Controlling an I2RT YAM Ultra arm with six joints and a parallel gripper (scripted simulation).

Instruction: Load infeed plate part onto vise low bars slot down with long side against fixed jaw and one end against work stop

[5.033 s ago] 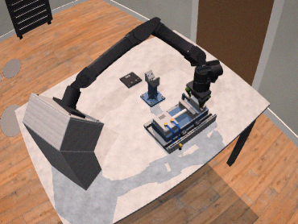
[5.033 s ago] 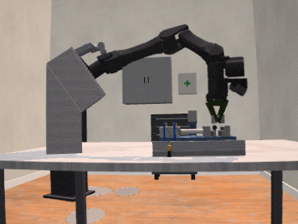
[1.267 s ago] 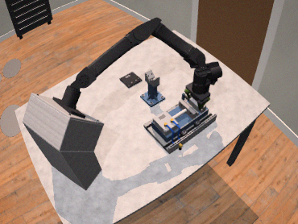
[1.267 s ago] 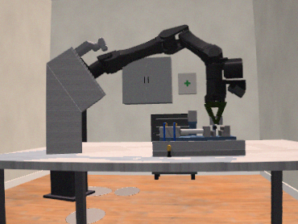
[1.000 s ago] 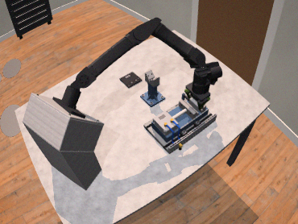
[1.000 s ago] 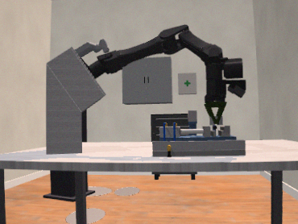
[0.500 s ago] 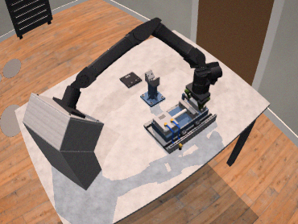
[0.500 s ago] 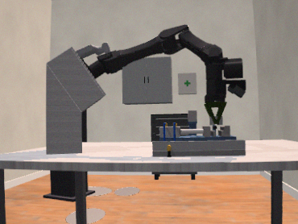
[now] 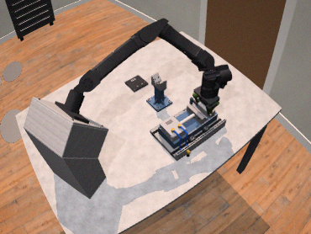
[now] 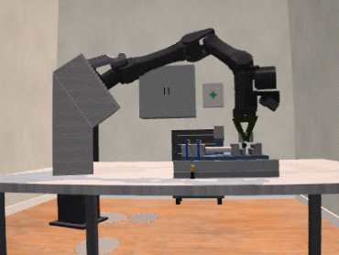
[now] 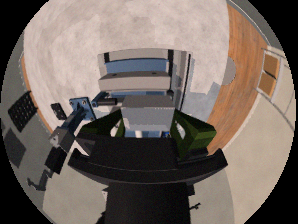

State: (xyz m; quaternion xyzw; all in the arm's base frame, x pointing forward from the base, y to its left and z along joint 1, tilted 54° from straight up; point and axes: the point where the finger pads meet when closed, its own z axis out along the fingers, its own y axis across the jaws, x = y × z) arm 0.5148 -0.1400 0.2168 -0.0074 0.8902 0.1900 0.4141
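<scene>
The grey part lies right at my hand. From my hand the other things lie so: fixed jaw (3 cm to the left, 3 cm below, 3 cm ahead); then moving jaw (3 cm below, 3 cm behind, 1 cm to the left); then air cylinder rod (8 cm behind, 3 cm below).
</scene>
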